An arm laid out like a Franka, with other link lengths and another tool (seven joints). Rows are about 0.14 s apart.
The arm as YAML. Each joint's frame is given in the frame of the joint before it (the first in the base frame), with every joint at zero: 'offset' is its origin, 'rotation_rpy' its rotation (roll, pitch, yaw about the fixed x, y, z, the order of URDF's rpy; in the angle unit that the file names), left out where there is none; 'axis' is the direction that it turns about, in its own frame. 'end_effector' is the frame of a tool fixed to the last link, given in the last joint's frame.
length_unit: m
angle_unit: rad
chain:
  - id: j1
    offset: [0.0, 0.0, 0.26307]
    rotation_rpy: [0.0, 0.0, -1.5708]
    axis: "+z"
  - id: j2
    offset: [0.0, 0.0, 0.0]
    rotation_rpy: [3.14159, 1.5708, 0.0]
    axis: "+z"
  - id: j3
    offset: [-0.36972, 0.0, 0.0]
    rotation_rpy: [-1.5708, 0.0, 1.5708]
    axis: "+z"
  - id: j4
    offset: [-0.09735, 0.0, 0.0]
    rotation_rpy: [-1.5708, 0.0, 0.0]
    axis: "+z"
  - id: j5
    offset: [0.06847, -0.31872, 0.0]
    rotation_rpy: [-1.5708, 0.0, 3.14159]
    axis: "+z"
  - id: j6
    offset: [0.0, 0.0, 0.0]
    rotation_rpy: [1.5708, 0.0, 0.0]
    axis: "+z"
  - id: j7
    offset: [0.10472, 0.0, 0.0]
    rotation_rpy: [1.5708, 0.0, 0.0]
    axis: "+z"
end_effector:
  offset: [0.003, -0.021, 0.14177]
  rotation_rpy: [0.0, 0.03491, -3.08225]
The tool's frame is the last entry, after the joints.
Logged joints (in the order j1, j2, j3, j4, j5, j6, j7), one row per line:
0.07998, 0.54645, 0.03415, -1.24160, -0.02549, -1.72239, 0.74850
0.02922, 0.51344, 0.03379, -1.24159, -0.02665, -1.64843, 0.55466
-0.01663, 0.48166, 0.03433, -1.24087, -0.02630, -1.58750, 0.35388
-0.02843, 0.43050, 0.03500, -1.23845, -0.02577, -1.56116, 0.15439
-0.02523, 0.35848, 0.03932, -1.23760, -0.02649, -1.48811, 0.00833
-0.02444, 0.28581, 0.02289, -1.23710, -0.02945, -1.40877, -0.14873
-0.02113, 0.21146, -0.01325, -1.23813, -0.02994, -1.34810, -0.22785
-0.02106, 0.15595, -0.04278, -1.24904, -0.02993, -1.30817, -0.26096
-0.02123, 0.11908, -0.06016, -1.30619, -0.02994, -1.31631, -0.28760
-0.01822, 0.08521, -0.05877, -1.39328, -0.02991, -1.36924, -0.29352
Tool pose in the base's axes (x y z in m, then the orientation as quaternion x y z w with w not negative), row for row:
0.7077, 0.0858, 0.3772, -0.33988, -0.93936, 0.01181, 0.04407
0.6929, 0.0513, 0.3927, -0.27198, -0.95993, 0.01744, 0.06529
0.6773, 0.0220, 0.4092, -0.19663, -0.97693, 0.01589, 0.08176
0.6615, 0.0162, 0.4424, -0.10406, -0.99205, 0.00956, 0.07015
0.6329, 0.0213, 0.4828, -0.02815, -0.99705, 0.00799, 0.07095
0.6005, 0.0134, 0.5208, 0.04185, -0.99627, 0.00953, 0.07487
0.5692, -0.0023, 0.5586, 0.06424, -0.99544, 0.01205, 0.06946
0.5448, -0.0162, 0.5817, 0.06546, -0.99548, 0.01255, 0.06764
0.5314, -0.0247, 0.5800, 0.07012, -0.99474, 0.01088, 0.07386
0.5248, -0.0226, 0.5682, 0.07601, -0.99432, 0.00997, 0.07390
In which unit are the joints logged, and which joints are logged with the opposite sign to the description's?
The joints are logged in radians. Opposite sign: j6.
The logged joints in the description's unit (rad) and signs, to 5 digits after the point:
0.07998, 0.54645, 0.03415, -1.24160, -0.02549, 1.72239, 0.74850
0.02922, 0.51344, 0.03379, -1.24159, -0.02665, 1.64843, 0.55466
-0.01663, 0.48166, 0.03433, -1.24087, -0.02630, 1.58750, 0.35388
-0.02843, 0.43050, 0.03500, -1.23845, -0.02577, 1.56116, 0.15439
-0.02523, 0.35848, 0.03932, -1.23760, -0.02649, 1.48811, 0.00833
-0.02444, 0.28581, 0.02289, -1.23710, -0.02945, 1.40877, -0.14873
-0.02113, 0.21146, -0.01325, -1.23813, -0.02994, 1.34810, -0.22785
-0.02106, 0.15595, -0.04278, -1.24904, -0.02993, 1.30817, -0.26096
-0.02123, 0.11908, -0.06016, -1.30619, -0.02994, 1.31631, -0.28760
-0.01822, 0.08521, -0.05877, -1.39328, -0.02991, 1.36924, -0.29352

